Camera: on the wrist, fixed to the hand. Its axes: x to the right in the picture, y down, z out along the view.
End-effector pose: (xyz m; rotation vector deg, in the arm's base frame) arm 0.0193 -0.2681 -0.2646 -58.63 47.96 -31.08
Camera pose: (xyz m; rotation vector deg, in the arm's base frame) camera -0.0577 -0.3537 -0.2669 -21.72 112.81 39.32
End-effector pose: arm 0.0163 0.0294 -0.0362 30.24 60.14 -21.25
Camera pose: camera -0.0715 0.0607 -0.1039 49.74 55.24 76.65
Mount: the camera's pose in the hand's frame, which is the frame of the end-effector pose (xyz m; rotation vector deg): 0.0190 -0.0365 -0.1076 -25.47 32.50 84.18
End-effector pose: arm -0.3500 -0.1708 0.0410 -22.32 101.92 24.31
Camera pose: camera -0.4285 -0.2551 0.0441 38.70 129.61 108.15
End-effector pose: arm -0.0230 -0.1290 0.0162 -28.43 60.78 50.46
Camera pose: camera -0.0471 -0.2209 -0.0490 -14.87 100.89 137.43
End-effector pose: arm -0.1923 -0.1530 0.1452 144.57 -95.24 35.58
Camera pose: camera -0.1854 -0.1259 0.2570 24.10 -151.17 41.35
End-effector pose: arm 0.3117 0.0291 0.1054 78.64 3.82 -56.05
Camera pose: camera 0.3536 0.1127 0.0382 49.76 -14.96 36.10
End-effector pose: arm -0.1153 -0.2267 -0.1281 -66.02 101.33 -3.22
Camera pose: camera -0.1717 -0.3070 -0.0677 10.54 161.51 57.01
